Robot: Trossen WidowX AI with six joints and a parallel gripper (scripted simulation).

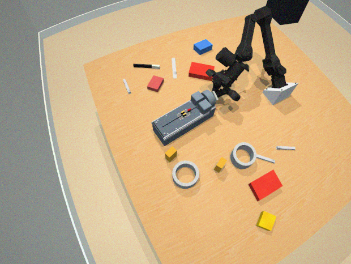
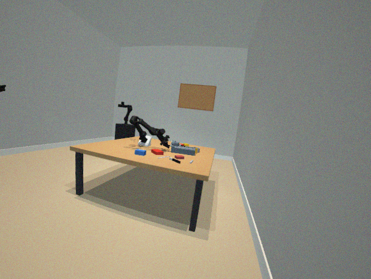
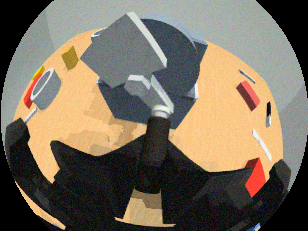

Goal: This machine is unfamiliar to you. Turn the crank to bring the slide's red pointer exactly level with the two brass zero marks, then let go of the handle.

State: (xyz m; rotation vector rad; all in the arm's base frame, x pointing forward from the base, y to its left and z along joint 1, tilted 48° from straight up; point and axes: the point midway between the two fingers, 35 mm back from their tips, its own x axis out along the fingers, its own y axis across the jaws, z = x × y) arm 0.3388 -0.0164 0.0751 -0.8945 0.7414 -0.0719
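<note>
My gripper tip is 13 cm short of the red pointer, 5 cm to the right of it and 4 cm below it. From my gripper tip the other things lie so: red block (20 cm to the right, 20 cm ahead, 3 cm below); dark crank handle (3 cm above, 2 cm behind); black marker (32 cm to the right, 19 cm ahead, 3 cm below).
</note>
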